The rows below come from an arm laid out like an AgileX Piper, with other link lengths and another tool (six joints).
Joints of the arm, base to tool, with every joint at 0 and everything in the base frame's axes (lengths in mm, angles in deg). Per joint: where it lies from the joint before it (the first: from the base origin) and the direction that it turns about. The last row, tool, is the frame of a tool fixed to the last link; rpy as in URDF.
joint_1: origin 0 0 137.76 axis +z
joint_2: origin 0 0 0 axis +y
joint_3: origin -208.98 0 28.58 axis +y
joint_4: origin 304.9 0 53.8 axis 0.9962 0 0.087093
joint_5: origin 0 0 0 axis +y
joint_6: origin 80.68 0 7.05 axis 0.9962 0 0.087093
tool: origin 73.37 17 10.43 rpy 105.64 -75.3 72.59
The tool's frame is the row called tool.
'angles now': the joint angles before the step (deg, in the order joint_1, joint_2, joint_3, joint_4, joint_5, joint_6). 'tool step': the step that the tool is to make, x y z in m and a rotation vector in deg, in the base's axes. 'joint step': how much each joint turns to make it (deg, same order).
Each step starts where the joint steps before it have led.
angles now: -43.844, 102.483, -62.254, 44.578, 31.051, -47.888
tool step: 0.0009, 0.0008, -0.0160, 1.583, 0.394, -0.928
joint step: 0.101, 2.621, -0.061, 2.380, -1.045, -1.240
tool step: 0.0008, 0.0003, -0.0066, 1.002, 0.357, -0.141
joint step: -0.006, 1.404, -0.529, 0.584, 0.190, -0.145
